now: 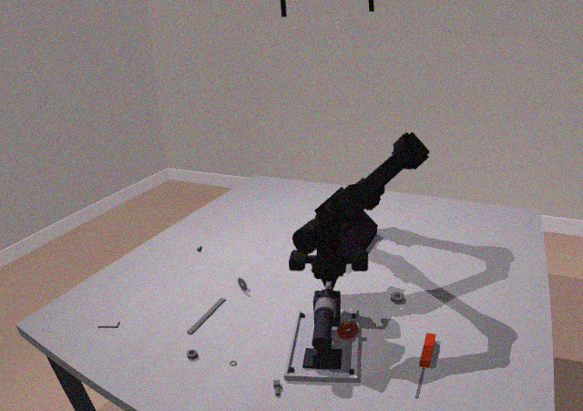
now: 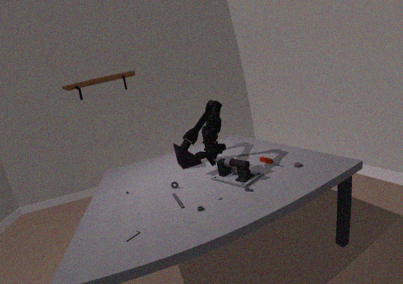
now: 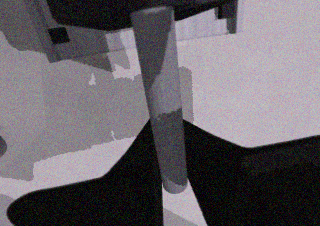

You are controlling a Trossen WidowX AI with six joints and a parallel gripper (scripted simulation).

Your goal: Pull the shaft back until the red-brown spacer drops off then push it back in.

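Now: gripper tip 7 cm short of the grey shaft, 2 cm to the right of it and 3 cm below it. From my gripper tip the other things lie so: flat metal bar (15 cm ahead, 28 cm to the right, 4 cm below); then small bolt (32 cm ahead, 1 cm to the right, 4 cm below); then light grey spacer (13 cm ahead, 3 cm to the left, 3 cm above).
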